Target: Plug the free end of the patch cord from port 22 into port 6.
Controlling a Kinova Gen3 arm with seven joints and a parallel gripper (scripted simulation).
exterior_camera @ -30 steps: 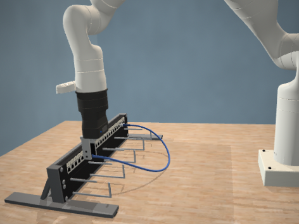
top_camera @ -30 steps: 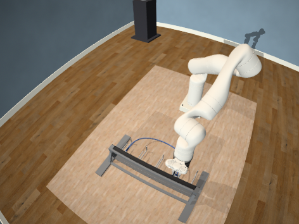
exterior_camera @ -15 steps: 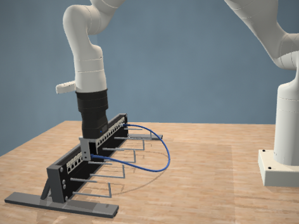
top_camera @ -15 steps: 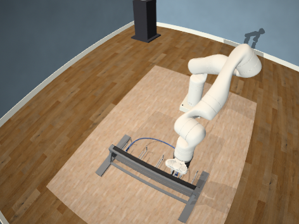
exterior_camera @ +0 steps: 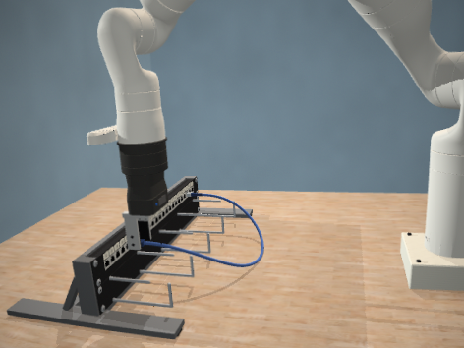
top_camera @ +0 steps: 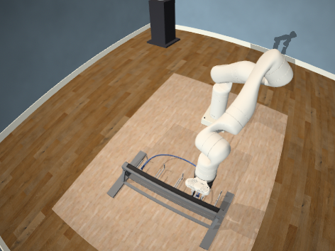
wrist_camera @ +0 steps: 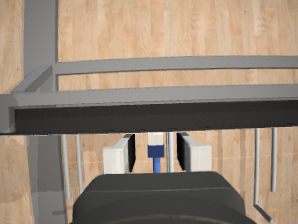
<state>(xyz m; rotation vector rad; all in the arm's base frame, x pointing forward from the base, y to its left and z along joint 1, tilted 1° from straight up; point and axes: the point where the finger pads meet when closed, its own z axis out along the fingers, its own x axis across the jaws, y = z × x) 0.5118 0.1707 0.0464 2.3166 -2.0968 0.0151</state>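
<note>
My hand is 1 cm short of the white plug and 1 cm above it.
</note>
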